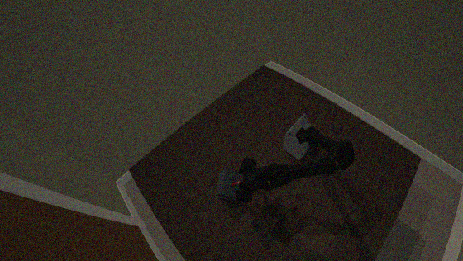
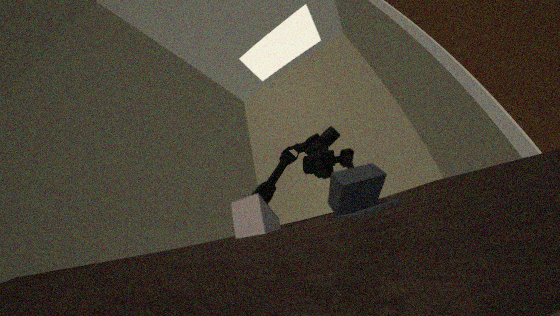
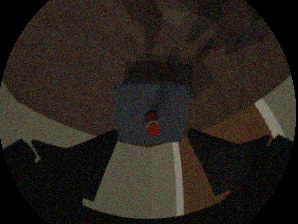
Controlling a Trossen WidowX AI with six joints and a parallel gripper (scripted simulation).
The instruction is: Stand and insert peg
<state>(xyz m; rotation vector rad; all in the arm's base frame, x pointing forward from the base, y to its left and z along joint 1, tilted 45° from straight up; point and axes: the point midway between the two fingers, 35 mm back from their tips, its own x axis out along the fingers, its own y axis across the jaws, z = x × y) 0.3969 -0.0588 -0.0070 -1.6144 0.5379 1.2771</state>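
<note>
My gripper tip is now 10 mm above the red peg. Also, from my gripper tip: blue-grey sloped panel (60 mm below, 30 mm to the right, 20 mm ahead).
</note>
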